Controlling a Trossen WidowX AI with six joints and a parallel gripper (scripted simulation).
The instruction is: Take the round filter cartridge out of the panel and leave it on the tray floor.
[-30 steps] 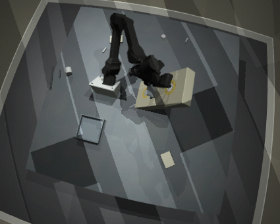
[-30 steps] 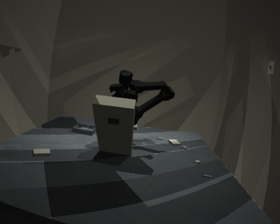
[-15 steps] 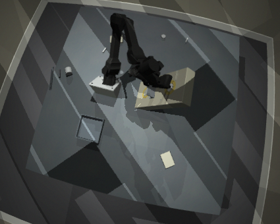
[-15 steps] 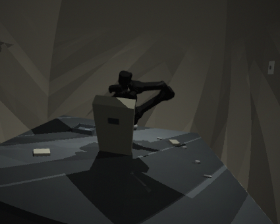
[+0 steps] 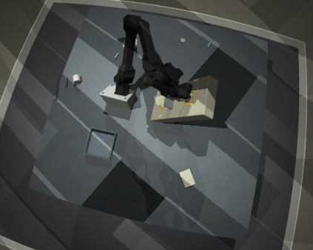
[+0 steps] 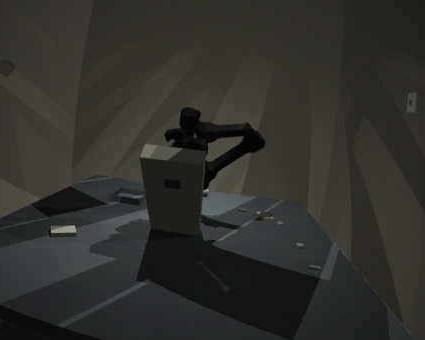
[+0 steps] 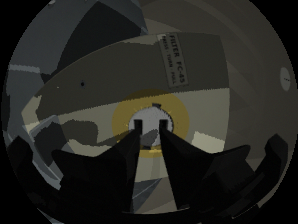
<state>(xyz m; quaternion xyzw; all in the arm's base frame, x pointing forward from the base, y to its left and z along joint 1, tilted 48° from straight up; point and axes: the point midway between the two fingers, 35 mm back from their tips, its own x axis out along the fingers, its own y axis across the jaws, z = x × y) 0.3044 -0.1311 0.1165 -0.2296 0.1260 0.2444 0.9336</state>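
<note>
My gripper tip is 20 mm short of the round filter cartridge and 10 mm above it. Round my gripper tip: tray (410 mm behind, 280 mm to the right, 240 mm below); beige service panel (90 mm below, 30 mm behind).
</note>
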